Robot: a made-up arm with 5 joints. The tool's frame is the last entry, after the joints.
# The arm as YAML. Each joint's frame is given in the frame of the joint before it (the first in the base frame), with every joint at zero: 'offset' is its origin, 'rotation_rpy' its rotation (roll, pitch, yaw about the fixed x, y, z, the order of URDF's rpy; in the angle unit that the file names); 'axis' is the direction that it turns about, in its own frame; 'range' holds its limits. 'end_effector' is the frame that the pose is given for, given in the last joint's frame.
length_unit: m
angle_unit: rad
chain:
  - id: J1
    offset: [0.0, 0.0, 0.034]
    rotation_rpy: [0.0, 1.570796, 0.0]
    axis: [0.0, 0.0, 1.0]
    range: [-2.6, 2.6]
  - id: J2
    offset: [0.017, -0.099, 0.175]
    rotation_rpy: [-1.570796, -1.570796, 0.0]
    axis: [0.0, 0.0, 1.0]
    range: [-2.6, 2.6]
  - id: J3
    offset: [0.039, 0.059, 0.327]
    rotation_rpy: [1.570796, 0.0, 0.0]
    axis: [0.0, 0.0, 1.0]
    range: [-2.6, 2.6]
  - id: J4
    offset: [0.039, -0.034, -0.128]
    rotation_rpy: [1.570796, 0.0, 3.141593]
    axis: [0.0, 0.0, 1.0]
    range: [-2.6, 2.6]
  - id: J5
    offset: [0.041, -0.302, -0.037]
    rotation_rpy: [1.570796, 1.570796, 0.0]
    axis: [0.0, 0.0, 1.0]
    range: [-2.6, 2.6]
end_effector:
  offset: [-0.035, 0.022, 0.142]
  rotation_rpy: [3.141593, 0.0, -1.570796]
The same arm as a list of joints. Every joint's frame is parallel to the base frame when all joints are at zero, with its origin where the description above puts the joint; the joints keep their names.
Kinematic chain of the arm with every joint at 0, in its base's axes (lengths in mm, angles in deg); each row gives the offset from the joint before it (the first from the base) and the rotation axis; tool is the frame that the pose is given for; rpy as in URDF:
J1: xyz 0.0 0.0 34.0 axis +x
J2: xyz 175.0 -99.0 -17.0 axis +y
J3: xyz 39.0 327.0 -59.0 axis +z
J4: xyz 39.0 -34.0 -128.0 axis +y
J5: xyz -41.0 -37.0 -302.0 axis -z
tool: xyz -22.0 35.0 -142.0 rpy 0.00 0.00 0.00
Joint limits (deg, base to tool): -148.97..148.97 -148.97..148.97 -148.97..148.97 -148.97..148.97 -148.97..148.97

